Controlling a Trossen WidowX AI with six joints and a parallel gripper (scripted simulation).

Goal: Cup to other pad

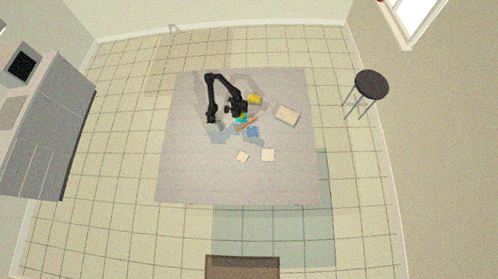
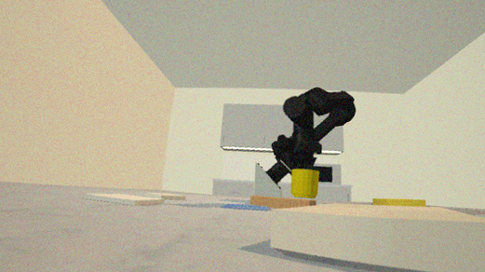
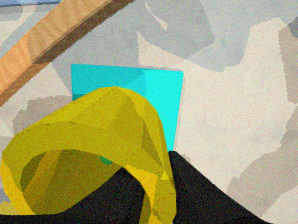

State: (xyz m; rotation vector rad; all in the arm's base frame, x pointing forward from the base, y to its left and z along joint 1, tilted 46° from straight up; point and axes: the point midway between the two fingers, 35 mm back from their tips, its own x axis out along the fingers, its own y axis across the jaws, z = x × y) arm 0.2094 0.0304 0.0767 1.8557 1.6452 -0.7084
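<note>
The cyan pad lies 70 mm below my gripper tip and 30 mm ahead of it. The rest, counted from my gripper tip: yellow cup: 20 mm ahead; wooden bar: 80 mm ahead, 70 mm to the right, 60 mm below; blue pad: 140 mm to the right, 130 mm ahead, 70 mm below.
</note>
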